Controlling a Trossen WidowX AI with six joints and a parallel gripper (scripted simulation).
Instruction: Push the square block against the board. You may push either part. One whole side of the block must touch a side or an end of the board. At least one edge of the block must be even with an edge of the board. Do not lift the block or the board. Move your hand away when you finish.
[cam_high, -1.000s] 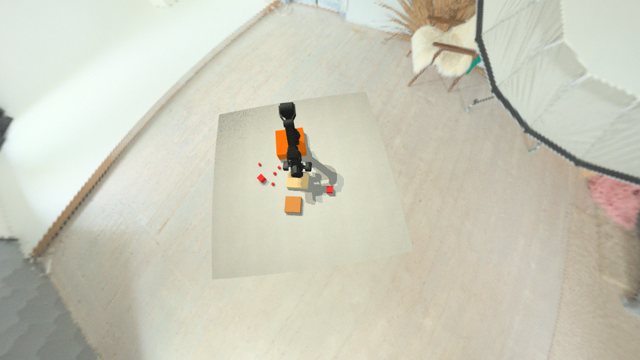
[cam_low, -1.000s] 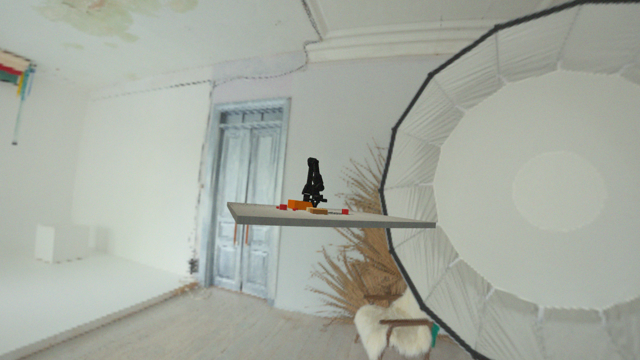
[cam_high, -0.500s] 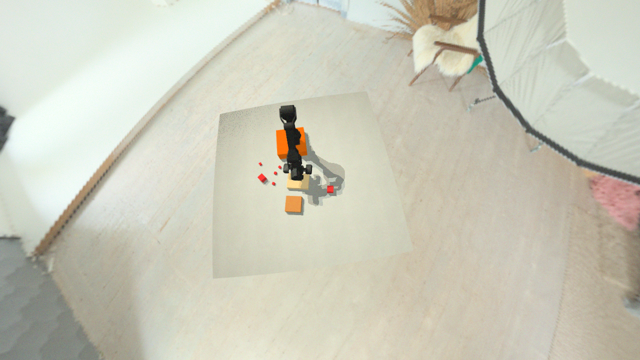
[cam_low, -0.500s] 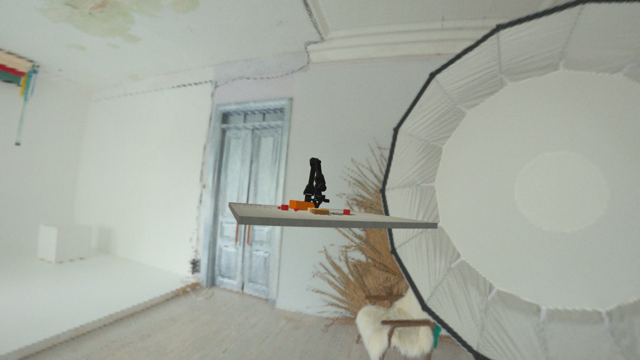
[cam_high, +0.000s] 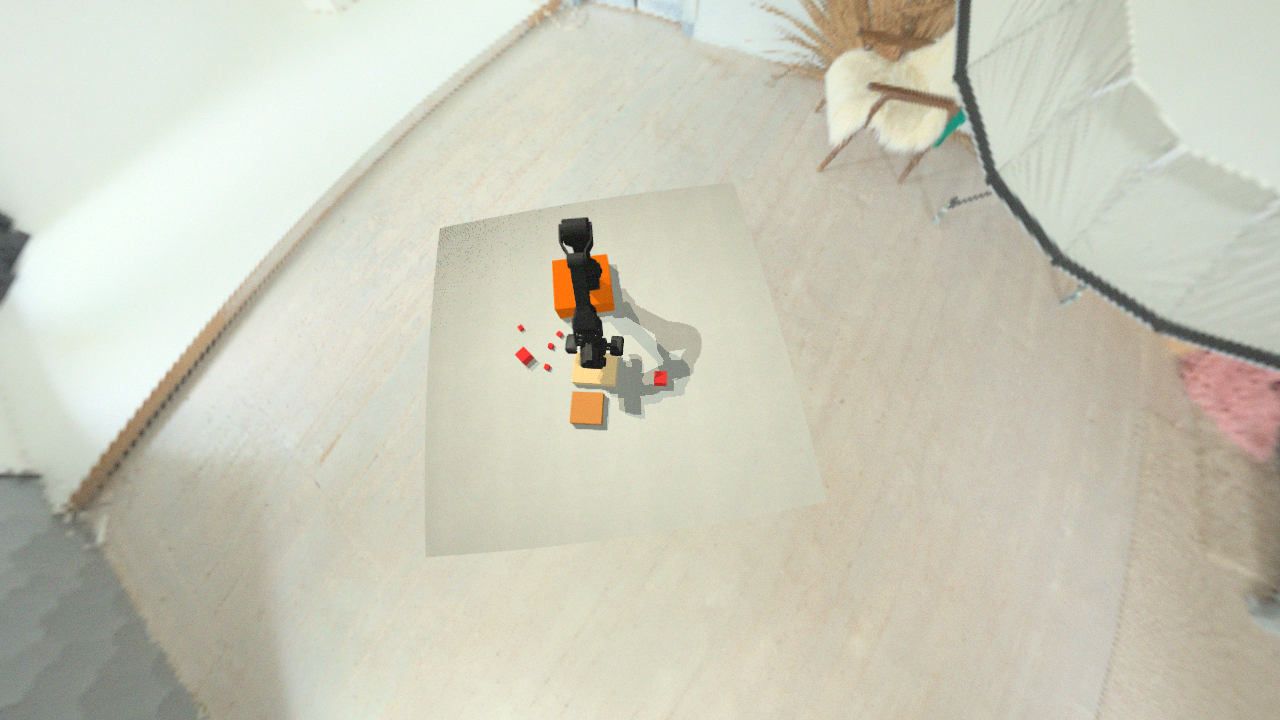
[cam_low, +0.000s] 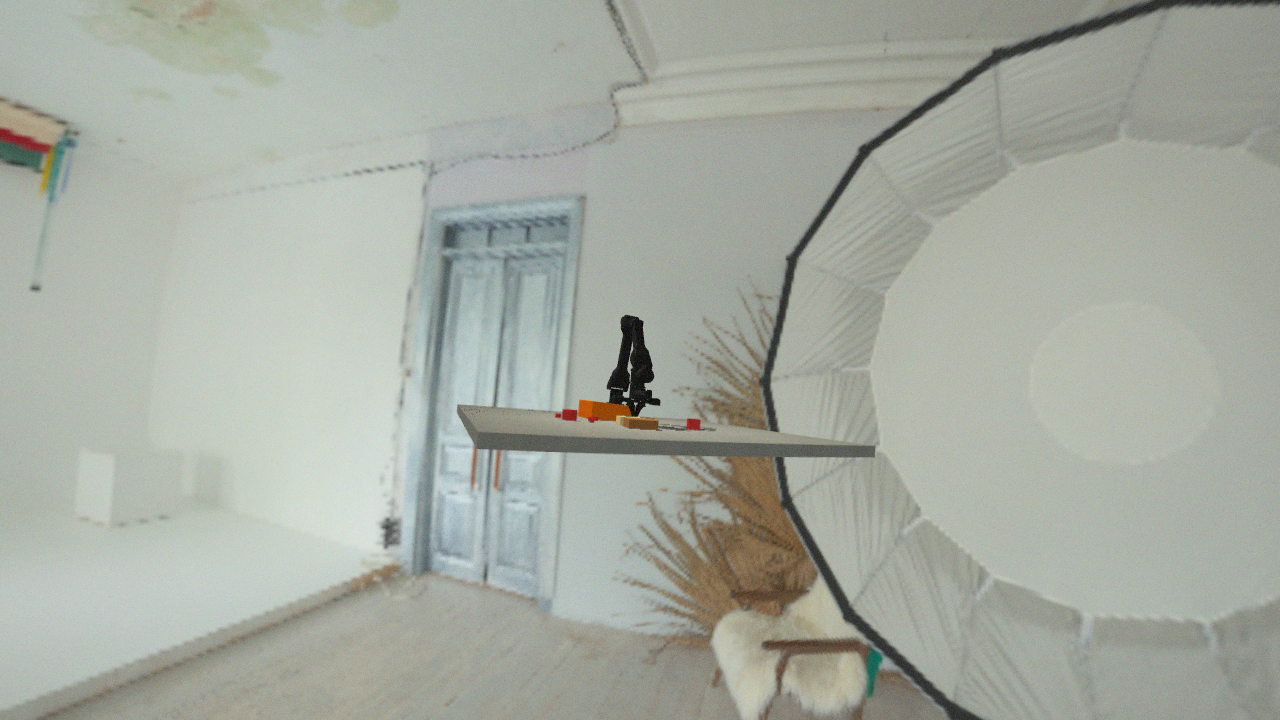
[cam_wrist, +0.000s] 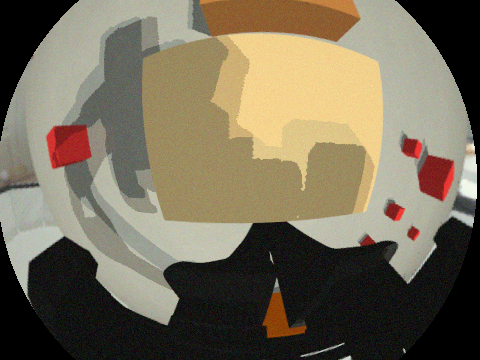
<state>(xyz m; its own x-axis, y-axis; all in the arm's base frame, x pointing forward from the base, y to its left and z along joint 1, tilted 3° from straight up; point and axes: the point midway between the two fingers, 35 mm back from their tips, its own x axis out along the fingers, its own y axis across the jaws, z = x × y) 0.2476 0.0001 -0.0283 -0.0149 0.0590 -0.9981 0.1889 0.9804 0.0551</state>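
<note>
Right now my gripper tip is 6 cm short of the pale tan flat board, 1 cm to the left of it and 1 cm below it. From my gripper tip the other things lie so: darker orange square block (19 cm ahead, 5 cm to the right, 1 cm above).
</note>
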